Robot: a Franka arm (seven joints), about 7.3 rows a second.
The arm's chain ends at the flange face. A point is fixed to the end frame.
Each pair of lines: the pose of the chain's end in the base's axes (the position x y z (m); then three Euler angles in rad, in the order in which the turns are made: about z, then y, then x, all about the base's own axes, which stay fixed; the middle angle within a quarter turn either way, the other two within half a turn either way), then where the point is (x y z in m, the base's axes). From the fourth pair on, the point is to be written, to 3 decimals.
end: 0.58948, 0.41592, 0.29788, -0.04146, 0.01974, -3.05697
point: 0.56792 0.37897 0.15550
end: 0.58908, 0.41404, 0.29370, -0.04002, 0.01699, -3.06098
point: 0.56707 0.37655 0.15153
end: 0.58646, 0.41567, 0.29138, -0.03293, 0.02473, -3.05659
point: 0.56518 0.37900 0.14888
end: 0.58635, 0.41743, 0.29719, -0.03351, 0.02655, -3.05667
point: 0.565 0.381 0.155
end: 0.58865, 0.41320, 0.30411, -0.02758, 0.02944, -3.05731
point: 0.568 0.377 0.162
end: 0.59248, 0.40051, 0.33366, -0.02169, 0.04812, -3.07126
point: 0.574 0.362 0.191
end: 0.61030, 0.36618, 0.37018, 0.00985, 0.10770, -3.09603
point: 0.599 0.325 0.228
